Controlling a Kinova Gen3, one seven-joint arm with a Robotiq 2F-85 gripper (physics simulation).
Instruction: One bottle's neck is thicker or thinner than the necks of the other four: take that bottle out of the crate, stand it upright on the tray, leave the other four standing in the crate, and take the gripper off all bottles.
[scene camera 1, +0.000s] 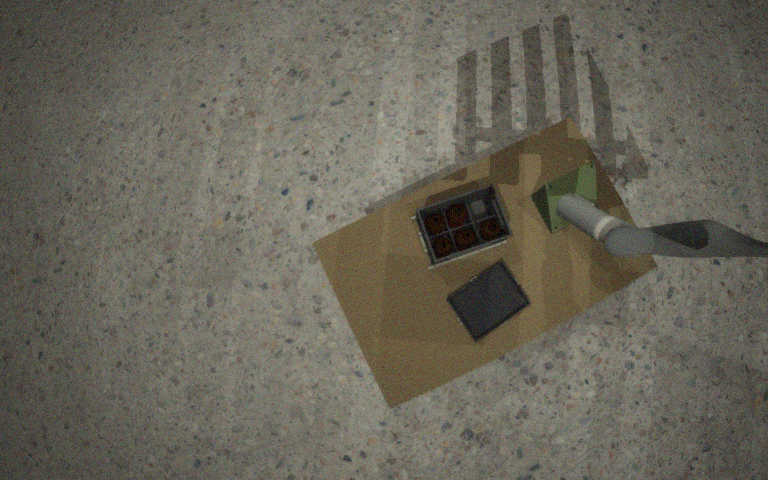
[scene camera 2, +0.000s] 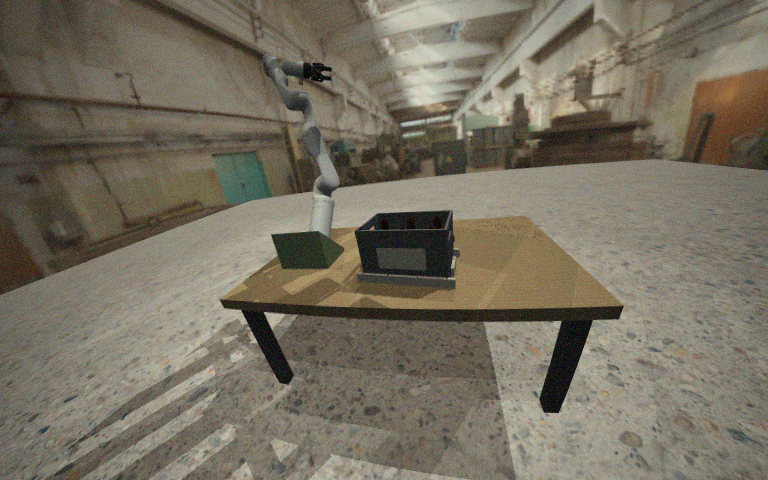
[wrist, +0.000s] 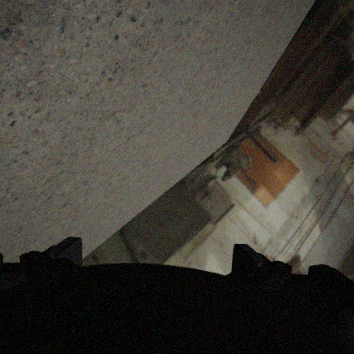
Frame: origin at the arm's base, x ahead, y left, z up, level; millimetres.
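Seen in the pictures: gripper, fingertip midpoint: (scene camera 2: 331, 73) (wrist: 156, 258); arm's base at its link origin: (scene camera 1: 566, 205) (scene camera 2: 318, 242).
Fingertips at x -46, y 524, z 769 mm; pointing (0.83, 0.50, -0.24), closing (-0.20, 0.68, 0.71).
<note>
Offsets run from my fingertips to a thing's top centre. "*": to the spot under its first point. Level surfaces: height alone.
A dark six-compartment crate @[dx +449, dy -601, dz -668 mm] (scene camera 1: 427, 254) (scene camera 2: 404, 266) stands on the table. In scene camera 1 five brown bottles stand in it: one @[dx +532, dy -647, dz -680 mm] (scene camera 1: 434, 224), one @[dx +444, dy -648, dz -680 mm] (scene camera 1: 456, 215), one @[dx +543, dy -560, dz -680 mm] (scene camera 1: 441, 246), one @[dx +453, dy -558, dz -680 mm] (scene camera 1: 464, 238) and one @[dx +360, dy -551, dz -680 mm] (scene camera 1: 490, 229). The compartment at its upper right holds no bottle. The necks are too small and dark to compare. A flat black tray @[* dx +450, dy -312, dz -838 mm] (scene camera 1: 488, 301) lies beside the crate in scene camera 1, with no bottle on it; the crate hides it in scene camera 2. My gripper (scene camera 2: 329, 72) (wrist: 156, 258) is open and empty, high above the table and far from the bottles.
The wooden table @[dz -843 mm] (scene camera 1: 362, 283) (scene camera 2: 509, 283) carries a green wedge-shaped block (scene camera 1: 544, 210) (scene camera 2: 300, 250) next to the arm's base. A light grey rail @[dx +442, dy -700, dz -813 mm] (scene camera 2: 404, 280) runs along the foot of the crate. The arm (scene camera 1: 589, 217) (scene camera 2: 312, 141) rises steeply beside the block.
</note>
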